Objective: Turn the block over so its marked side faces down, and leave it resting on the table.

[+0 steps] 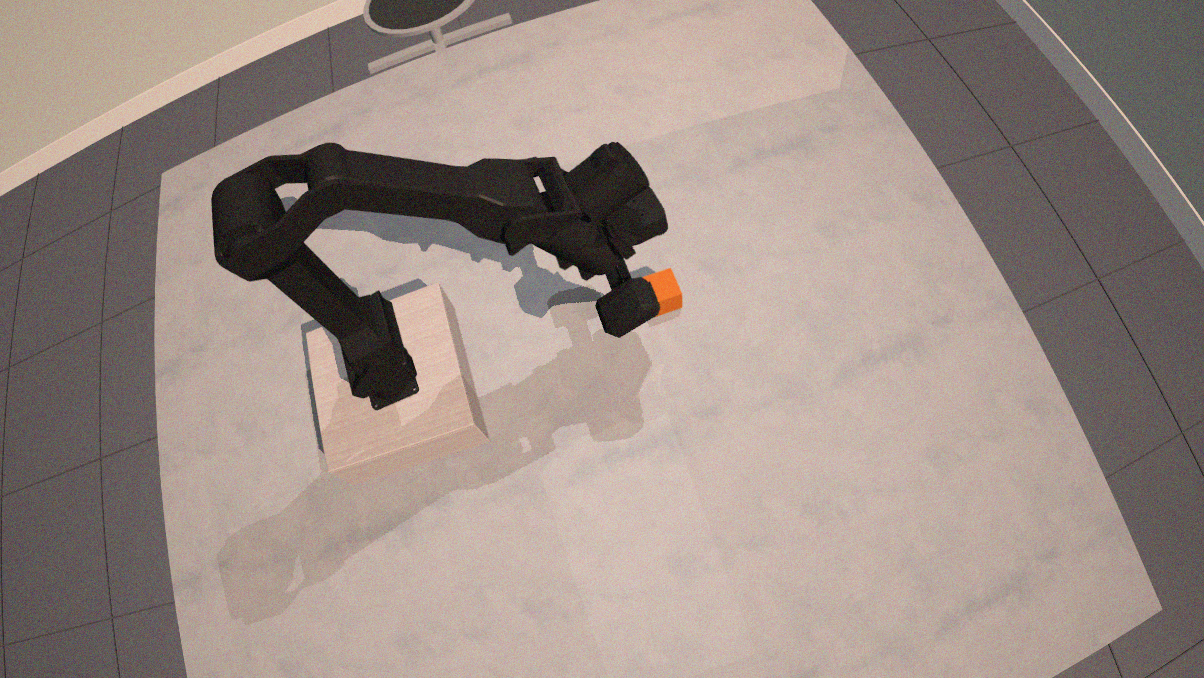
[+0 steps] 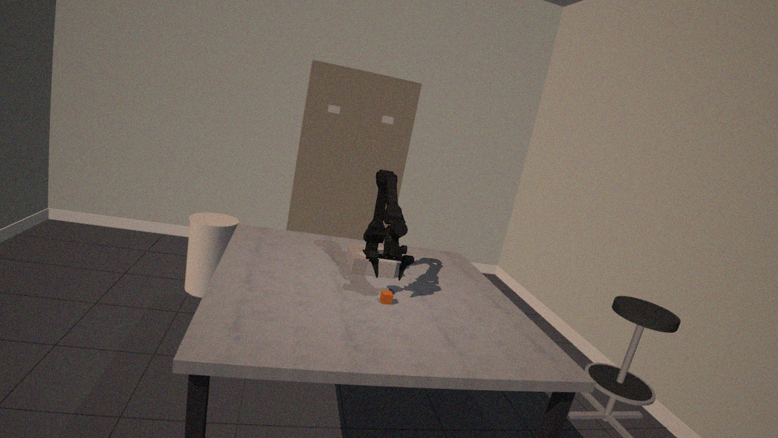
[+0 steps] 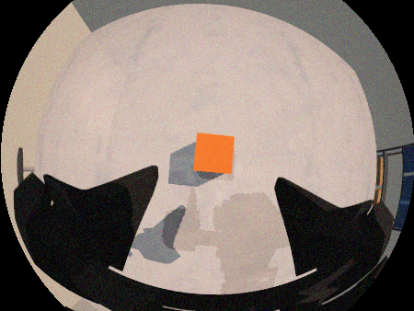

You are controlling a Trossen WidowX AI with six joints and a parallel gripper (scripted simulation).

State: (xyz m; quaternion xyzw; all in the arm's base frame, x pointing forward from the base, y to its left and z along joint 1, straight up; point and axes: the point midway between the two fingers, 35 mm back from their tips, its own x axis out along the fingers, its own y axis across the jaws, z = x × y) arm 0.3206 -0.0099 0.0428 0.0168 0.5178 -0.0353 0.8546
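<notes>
The orange block is 10 mm ahead of my gripper tip and 70 mm below it.
</notes>
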